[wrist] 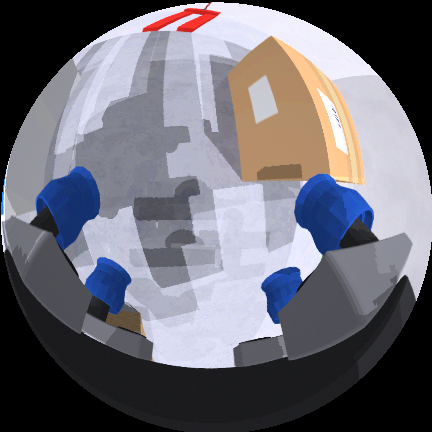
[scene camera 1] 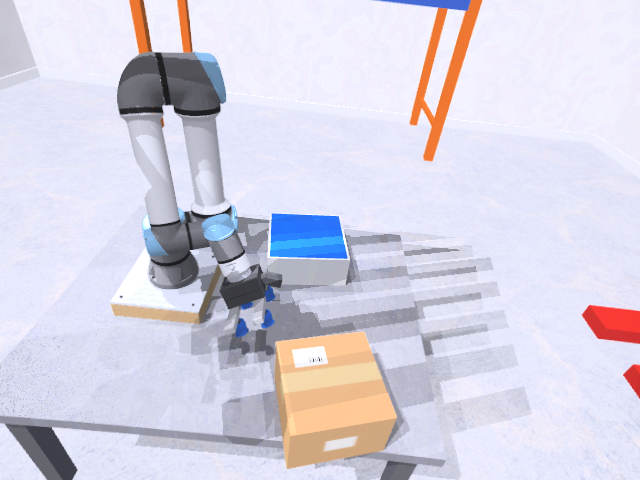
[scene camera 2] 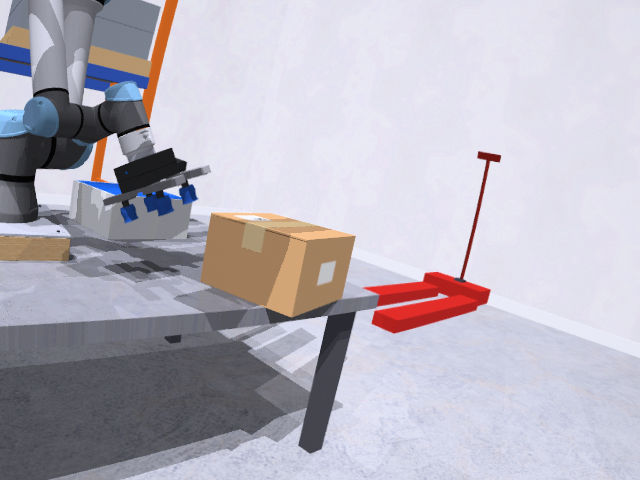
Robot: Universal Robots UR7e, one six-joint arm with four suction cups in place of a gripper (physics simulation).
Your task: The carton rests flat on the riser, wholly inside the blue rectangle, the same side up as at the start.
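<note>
The brown carton (scene camera 1: 338, 395) (scene camera 2: 242, 268) (wrist: 290, 135) stands on the table near its front right corner, tape and barcode label on top; one lower corner juts past the table edge. My gripper (scene camera 1: 256, 311) (scene camera 2: 158, 203) (wrist: 200, 250) hangs tilted above the table between the robot's base and the carton, its four blue cups apart from the carton and holding nothing. The grey riser (scene camera 1: 310, 271) (scene camera 2: 144, 228) (wrist: 30, 130) stands at the back of the table, with the blue rectangle (scene camera 1: 307, 235) (scene camera 2: 98, 186) on its top. The gripper partly hides the riser in scene camera 2.
The robot's base plate (scene camera 1: 155, 305) (scene camera 2: 36, 249) is on the table (scene camera 1: 118, 382) (scene camera 2: 103, 333) left of the riser. A red pallet jack (scene camera 1: 615, 322) (scene camera 2: 429, 312) stands on the floor beyond the table's right side. An orange rack post (scene camera 1: 451, 87) (scene camera 2: 159, 56) rises behind.
</note>
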